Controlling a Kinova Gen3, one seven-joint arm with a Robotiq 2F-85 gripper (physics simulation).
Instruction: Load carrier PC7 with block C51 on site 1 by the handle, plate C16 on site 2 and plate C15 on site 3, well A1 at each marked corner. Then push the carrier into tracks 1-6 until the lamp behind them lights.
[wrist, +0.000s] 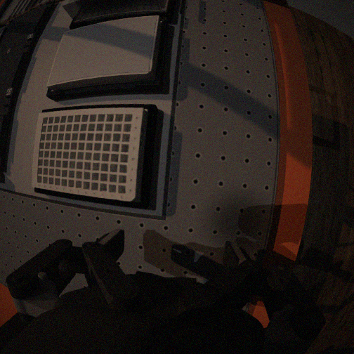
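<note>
A pale plate or block with a grid of square wells (85, 155) sits in a dark holder at the left; no name is readable on it. Beyond it, a pale smooth-topped piece (107, 52) sits on another dark base. Part of a dark carrier (16, 55) with small white labels shows at the left edge; its labels are too blurred to read surely. My gripper (173, 246) is open, with nothing between the fingers, at the bottom of the view, on the near side of the gridded piece and apart from it. Which pieces are C51, C16 and C15 cannot be told. Tracks and lamp do not show.
A further dark item (120, 11) is cut off by the top edge. The pieces stand on a pale board (24, 127) with a dark border, on a perforated grey deck (212, 167). An orange rail (294, 175) runs along the right, with dark wooden floor beyond.
</note>
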